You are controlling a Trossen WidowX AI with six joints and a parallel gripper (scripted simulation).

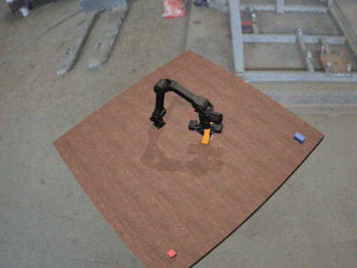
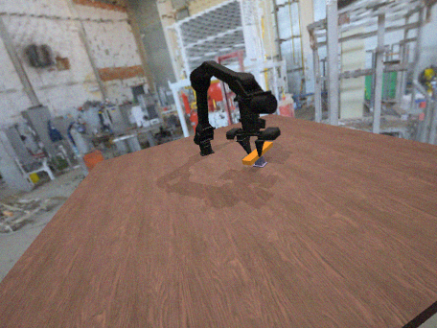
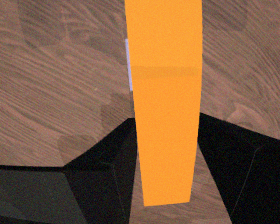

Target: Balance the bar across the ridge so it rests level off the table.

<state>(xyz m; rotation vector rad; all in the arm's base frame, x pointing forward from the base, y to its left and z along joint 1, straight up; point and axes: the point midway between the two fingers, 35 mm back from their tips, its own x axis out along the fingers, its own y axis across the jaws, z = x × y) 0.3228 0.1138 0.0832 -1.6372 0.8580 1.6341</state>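
Now: the bar 2 cm behind my gripper tip and 2 cm to the left of it. From my gripper tip the other things lie so: small red block 42 cm ahead, 61 cm to the right, 3 cm below; small blue block 42 cm ahead, 39 cm to the left, 3 cm below.
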